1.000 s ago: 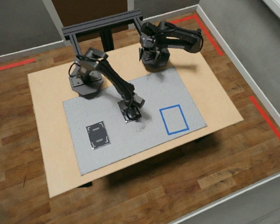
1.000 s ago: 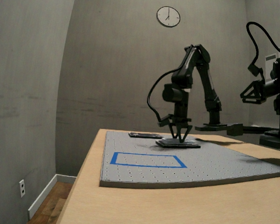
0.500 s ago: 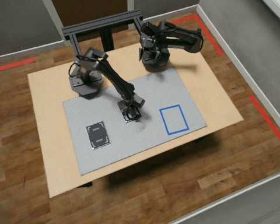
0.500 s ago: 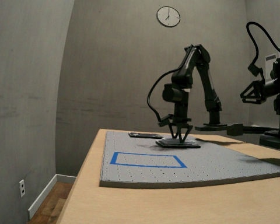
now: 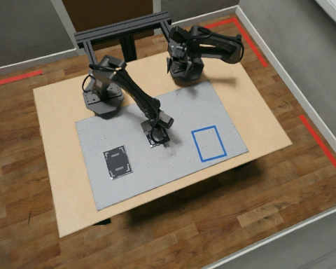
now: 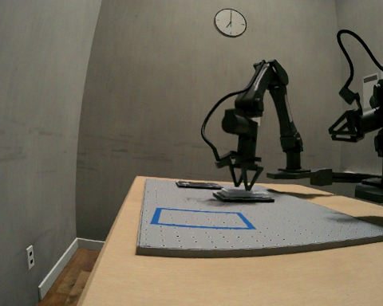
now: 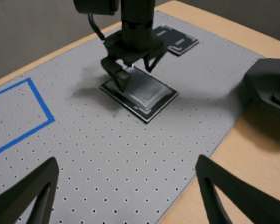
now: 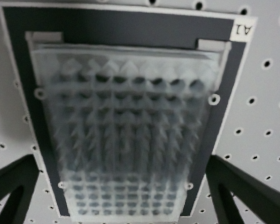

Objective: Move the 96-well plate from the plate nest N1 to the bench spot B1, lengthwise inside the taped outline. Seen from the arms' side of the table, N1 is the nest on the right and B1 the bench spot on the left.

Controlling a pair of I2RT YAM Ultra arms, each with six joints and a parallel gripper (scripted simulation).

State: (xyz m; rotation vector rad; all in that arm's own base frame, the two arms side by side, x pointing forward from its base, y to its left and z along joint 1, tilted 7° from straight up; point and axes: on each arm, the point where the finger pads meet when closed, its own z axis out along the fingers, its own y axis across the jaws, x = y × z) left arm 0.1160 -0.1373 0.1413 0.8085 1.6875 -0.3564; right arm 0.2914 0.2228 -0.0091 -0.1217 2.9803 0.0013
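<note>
Now: right hand 3 cm above the 96-well plate and 1 cm past it. Round my right hand: black nest (4 cm below, 1 cm behind).
Now: the 96-well plate 21 cm to the right of my left hand, 20 cm below it and 17 cm ahead of it. The rest, counted from my left hand: black nest: 21 cm to the right, 21 cm below, 17 cm ahead.
</note>
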